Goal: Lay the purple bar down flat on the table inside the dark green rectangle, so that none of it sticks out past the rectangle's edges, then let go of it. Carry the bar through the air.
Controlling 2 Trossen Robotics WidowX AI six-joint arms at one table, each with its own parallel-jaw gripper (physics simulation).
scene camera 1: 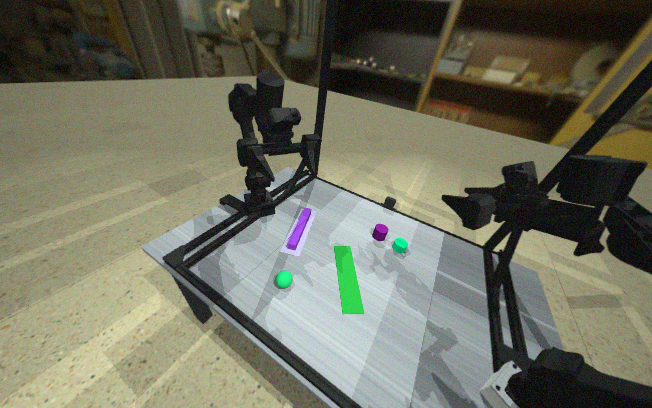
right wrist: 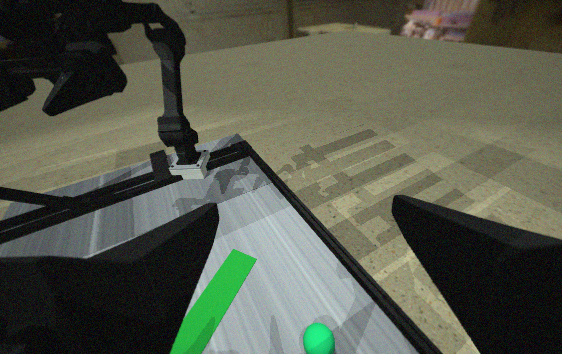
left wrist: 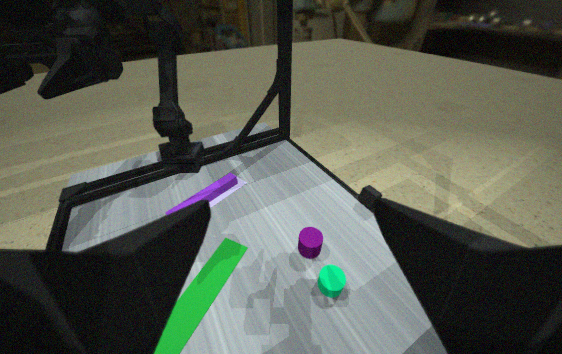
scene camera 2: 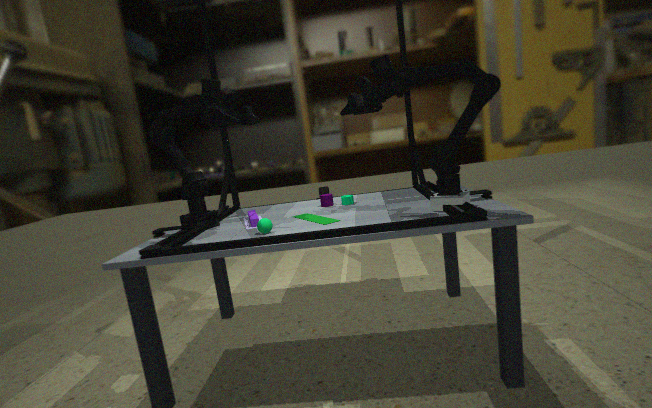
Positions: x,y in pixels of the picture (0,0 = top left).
Labels:
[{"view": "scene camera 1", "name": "my left gripper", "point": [453,193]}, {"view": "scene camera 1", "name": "my right gripper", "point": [294,176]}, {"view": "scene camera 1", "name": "green rectangle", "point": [351,302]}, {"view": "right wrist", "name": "my right gripper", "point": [304,207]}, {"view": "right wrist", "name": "green rectangle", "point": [202,320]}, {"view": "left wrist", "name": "my left gripper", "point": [292,206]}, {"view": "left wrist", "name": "purple bar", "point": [214,190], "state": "on the table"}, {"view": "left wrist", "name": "teal cylinder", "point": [331,281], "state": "on the table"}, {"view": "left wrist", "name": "green rectangle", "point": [191,307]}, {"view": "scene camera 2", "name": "my left gripper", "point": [347,114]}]

